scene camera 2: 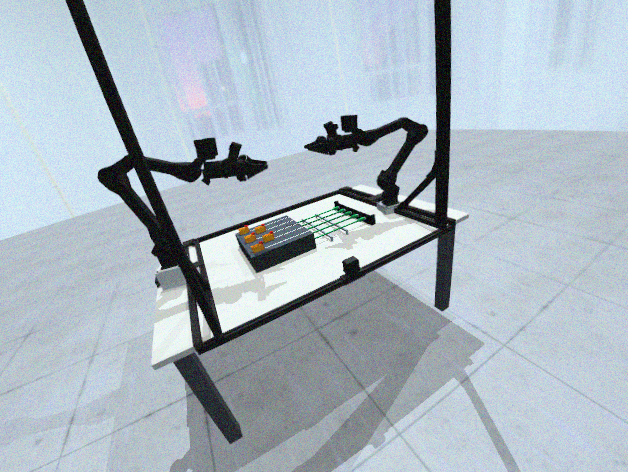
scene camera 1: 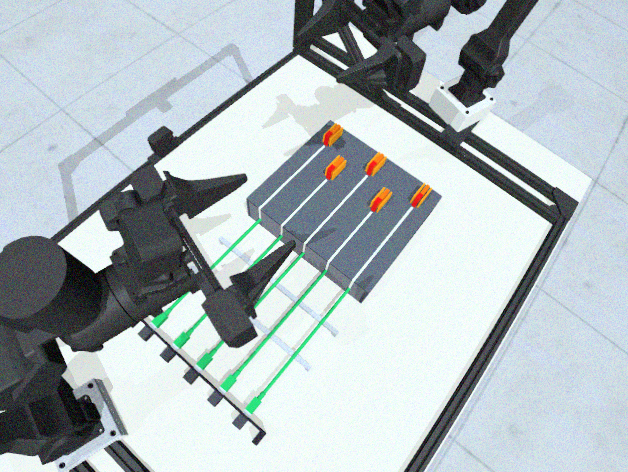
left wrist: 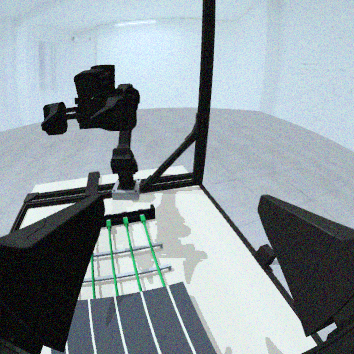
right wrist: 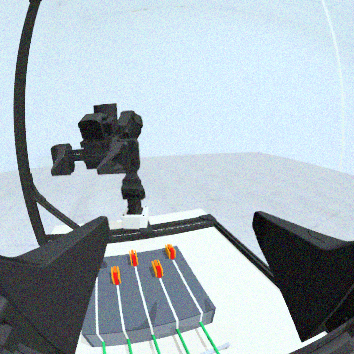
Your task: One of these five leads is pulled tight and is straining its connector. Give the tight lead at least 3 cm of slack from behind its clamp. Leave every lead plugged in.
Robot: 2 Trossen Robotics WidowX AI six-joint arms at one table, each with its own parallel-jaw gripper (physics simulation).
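Places are measured from the left arm's base along level axes (x ahead, y left, z up), in millimetres.
Pixels of known places: left gripper, fingertip midpoint: (scene camera 2: 267, 164) (scene camera 1: 316, 58) (left wrist: 183, 203) (right wrist: 72, 171); right gripper, fingertip midpoint: (scene camera 2: 305, 148) (scene camera 1: 270, 208) (left wrist: 64, 123) (right wrist: 182, 222); left arm's base, link origin: (scene camera 2: 171, 263) (scene camera 1: 466, 93) (right wrist: 134, 210); right arm's base, link origin: (scene camera 2: 390, 203) (scene camera 1: 76, 424) (left wrist: 126, 184).
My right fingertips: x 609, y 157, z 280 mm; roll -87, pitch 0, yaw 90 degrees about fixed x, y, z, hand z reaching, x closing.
Observation:
For each thing: its top centre in the pictures, then the offset to it from my right fingertips. "spot": a spot on its surface instead.
- upper-left clamp, top centre: (scene camera 1: 333, 130) (scene camera 2: 256, 245) 274 mm back, 212 mm right, 266 mm down
- rightmost clamp, top centre: (scene camera 1: 419, 195) 319 mm back, 6 mm right, 260 mm down
- block, surface spot: (scene camera 1: 306, 305) spot: 48 mm back, 34 mm left, 335 mm down
- rail, surface spot: (scene camera 1: 281, 346) spot: 26 mm ahead, 69 mm left, 336 mm down
Five leads run white across a dark grey block (scene camera 1: 309, 213) (left wrist: 187, 310) (right wrist: 195, 295), then green to connectors at a black rail (scene camera 1: 258, 432) (scene camera 2: 371, 219). All are plugged in where visible; I cannot tell which is tight. Each has an orange clamp with a red part, such as the upper-left clamp (scene camera 1: 332, 135) and the rightmost clamp (scene camera 1: 420, 195) in scene camera 1. My left gripper (scene camera 2: 265, 165) (left wrist: 183, 203) is open and empty, high above the block. My right gripper (scene camera 1: 269, 211) (scene camera 2: 306, 147) (right wrist: 182, 222) is open and empty, high above the leads, hiding parts of them in scene camera 1.
Two thin pale bars, one nearer the block (scene camera 1: 306, 304) and one nearer the rail (scene camera 1: 281, 346), cross the green leads. A black frame edges the table, with tall posts (scene camera 2: 443, 101) at its corners. A small black box (scene camera 2: 350, 266) sits on the frame's near edge in scene camera 2.

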